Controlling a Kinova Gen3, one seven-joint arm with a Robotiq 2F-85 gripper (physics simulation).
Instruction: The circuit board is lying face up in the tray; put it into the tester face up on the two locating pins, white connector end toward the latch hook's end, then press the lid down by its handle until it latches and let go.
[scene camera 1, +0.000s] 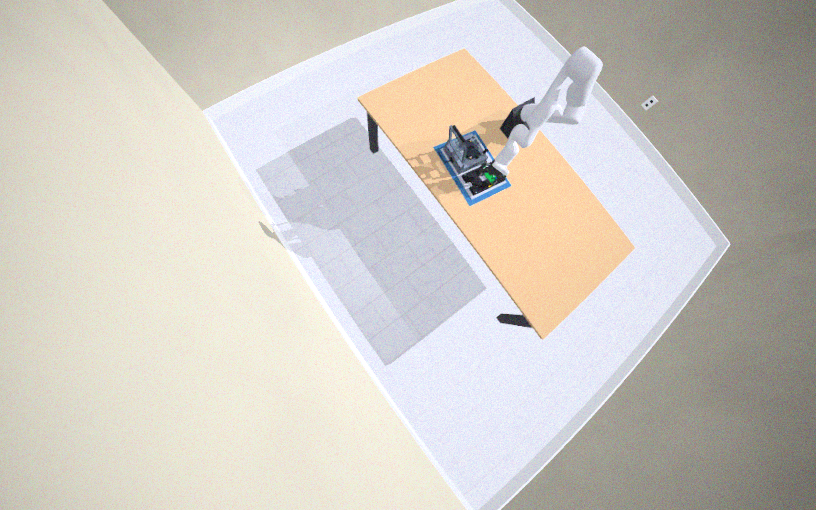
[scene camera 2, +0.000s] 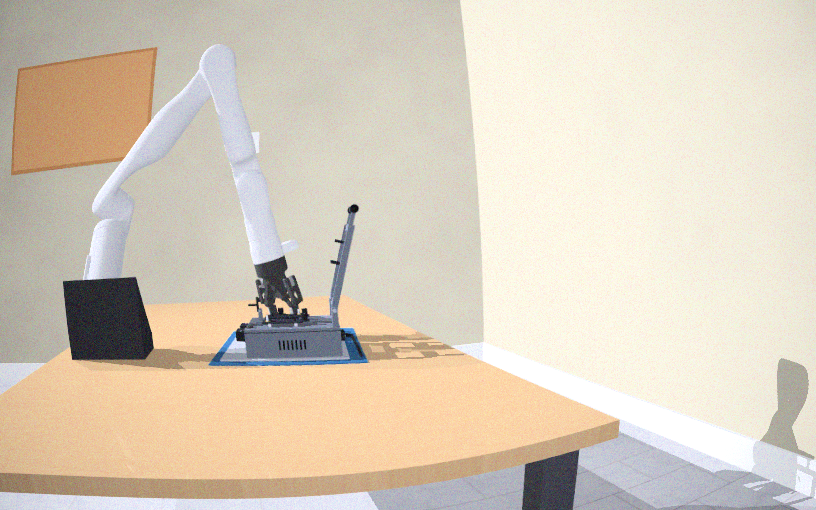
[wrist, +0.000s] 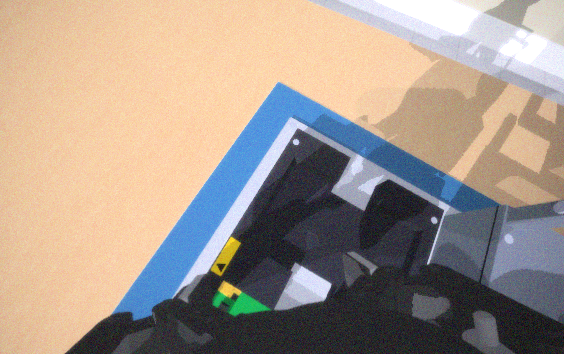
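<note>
The green circuit board lies in the black tray; in the wrist view my gripper hides much of it. A white patch beside the green may be its connector; I cannot tell. The grey tester stands next to the tray. Its lid stands open, steeply upright, with a black handle knob at the top. My gripper is open and empty, with its fingers low over the tray around the board area. The locating pins and latch hook are not clear.
A blue-edged mat lies under the tray and tester on the wooden table. The black arm base block stands at the table's edge. The raised lid stands beyond my gripper, on the side away from the base.
</note>
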